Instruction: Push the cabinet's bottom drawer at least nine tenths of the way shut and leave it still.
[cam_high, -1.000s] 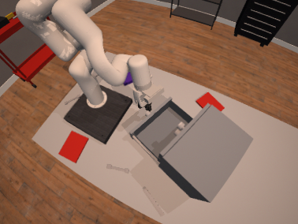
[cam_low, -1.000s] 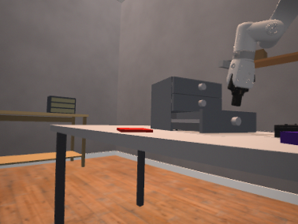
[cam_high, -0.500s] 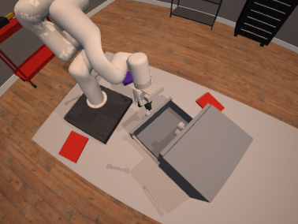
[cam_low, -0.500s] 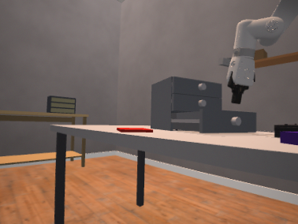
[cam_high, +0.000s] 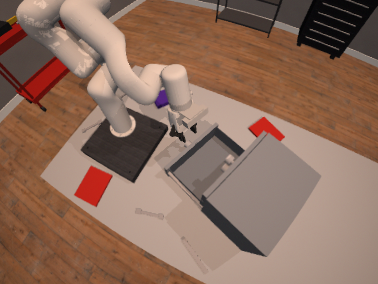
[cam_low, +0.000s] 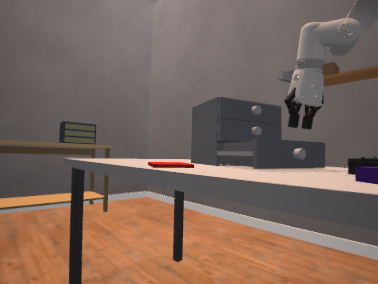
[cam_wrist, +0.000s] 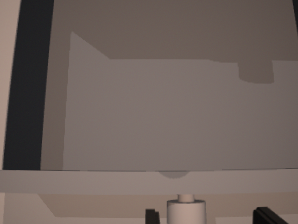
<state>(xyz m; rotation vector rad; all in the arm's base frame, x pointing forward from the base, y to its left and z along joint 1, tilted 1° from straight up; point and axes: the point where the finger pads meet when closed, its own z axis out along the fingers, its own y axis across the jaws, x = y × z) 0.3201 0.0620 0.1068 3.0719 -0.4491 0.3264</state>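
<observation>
My gripper is now 13 cm short of the bottom drawer, 4 cm to the left of it and 12 cm above it. The rest, counted from my hand: purple block 26 cm behind, 20 cm to the left, 13 cm below.
</observation>
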